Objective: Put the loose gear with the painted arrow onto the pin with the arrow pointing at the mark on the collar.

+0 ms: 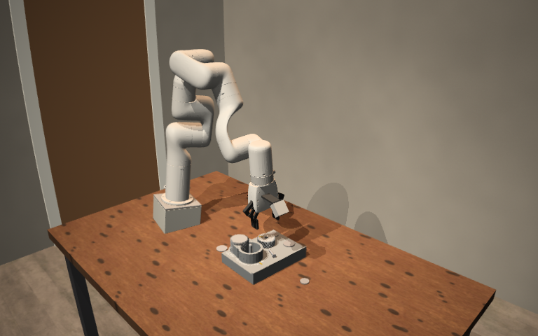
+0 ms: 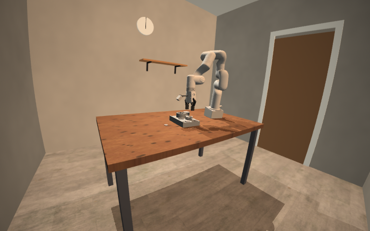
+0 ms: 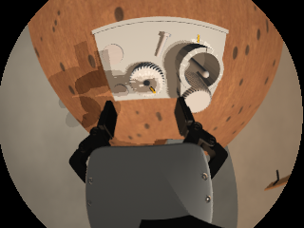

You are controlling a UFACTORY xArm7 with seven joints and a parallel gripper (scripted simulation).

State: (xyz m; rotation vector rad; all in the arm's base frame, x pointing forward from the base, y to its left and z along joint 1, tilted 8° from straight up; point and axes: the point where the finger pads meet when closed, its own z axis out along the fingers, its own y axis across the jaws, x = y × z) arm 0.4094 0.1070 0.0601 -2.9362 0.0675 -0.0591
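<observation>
The gear is 8 cm below my hand. The rest, counted from my hand: flat disc 9 cm below, 6 cm to the left, 6 cm ahead; then short peg 9 cm below, 7 cm ahead, 3 cm to the right.
</observation>
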